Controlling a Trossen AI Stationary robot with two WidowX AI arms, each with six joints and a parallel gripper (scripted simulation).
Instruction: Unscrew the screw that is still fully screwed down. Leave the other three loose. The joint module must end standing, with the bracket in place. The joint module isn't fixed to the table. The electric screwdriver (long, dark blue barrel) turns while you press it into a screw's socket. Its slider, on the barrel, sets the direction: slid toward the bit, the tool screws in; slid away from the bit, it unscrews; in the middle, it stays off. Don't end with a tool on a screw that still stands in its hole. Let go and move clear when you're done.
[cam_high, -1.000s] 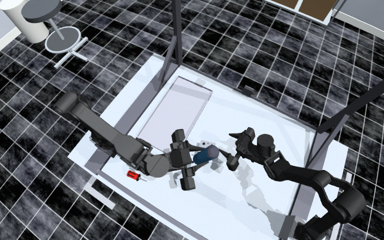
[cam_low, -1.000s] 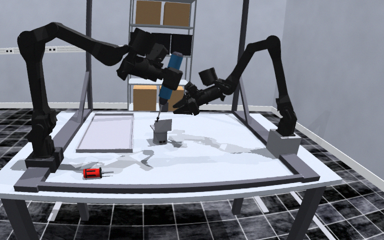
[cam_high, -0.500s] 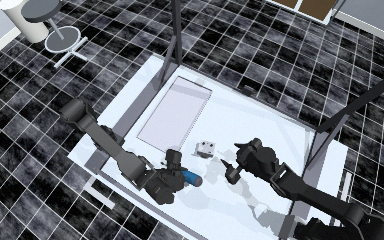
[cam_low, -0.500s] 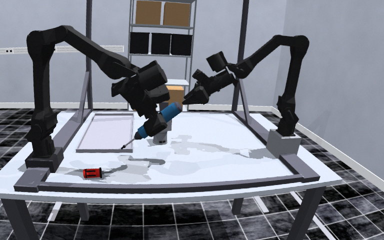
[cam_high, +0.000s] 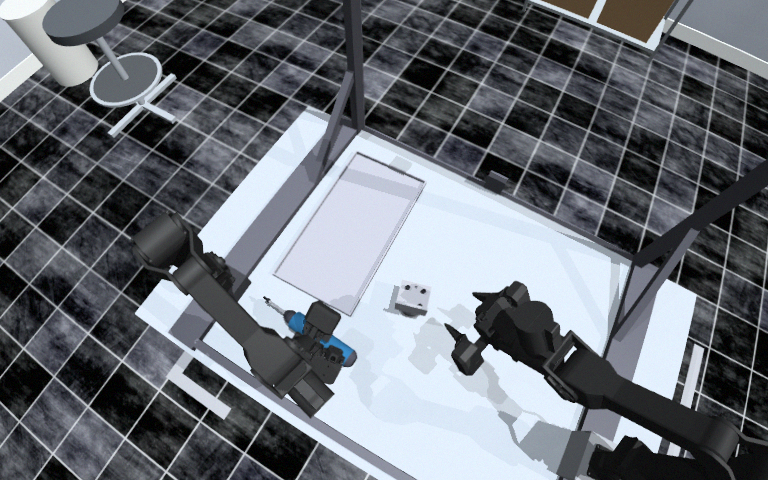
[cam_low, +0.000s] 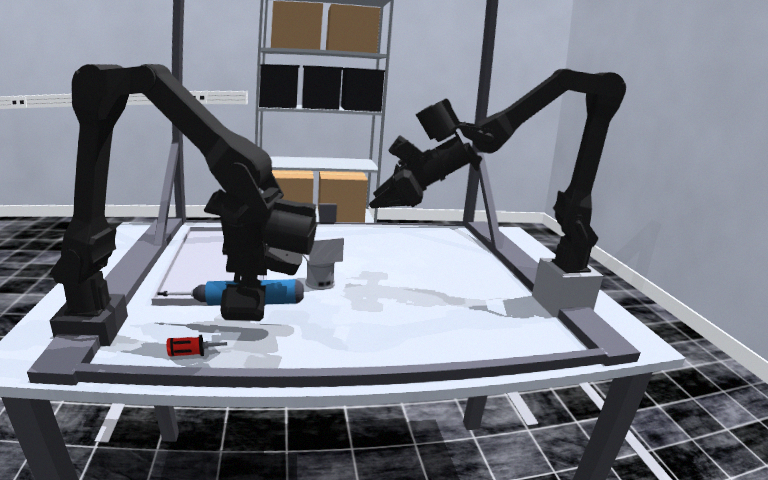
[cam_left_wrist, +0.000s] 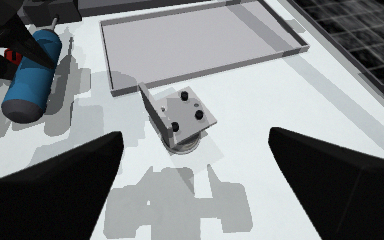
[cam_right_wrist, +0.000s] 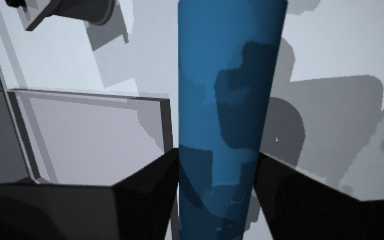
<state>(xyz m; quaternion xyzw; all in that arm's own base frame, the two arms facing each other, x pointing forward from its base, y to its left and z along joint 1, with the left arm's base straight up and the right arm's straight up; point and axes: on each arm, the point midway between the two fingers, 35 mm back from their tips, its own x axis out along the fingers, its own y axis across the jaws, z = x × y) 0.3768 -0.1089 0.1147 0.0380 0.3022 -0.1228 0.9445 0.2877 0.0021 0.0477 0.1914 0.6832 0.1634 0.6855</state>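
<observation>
Now: right hand 3 cm to the left of the electric screwdriver, 3 cm above it and 2 cm past it. The rest, counted from my right hand: bit 13 cm to the right, 3 cm below, 3 cm behind; then red screwdriver 9 cm to the right, 8 cm below, 6 cm ahead; then bracket 18 cm behind, 14 cm to the left, 2 cm below.
</observation>
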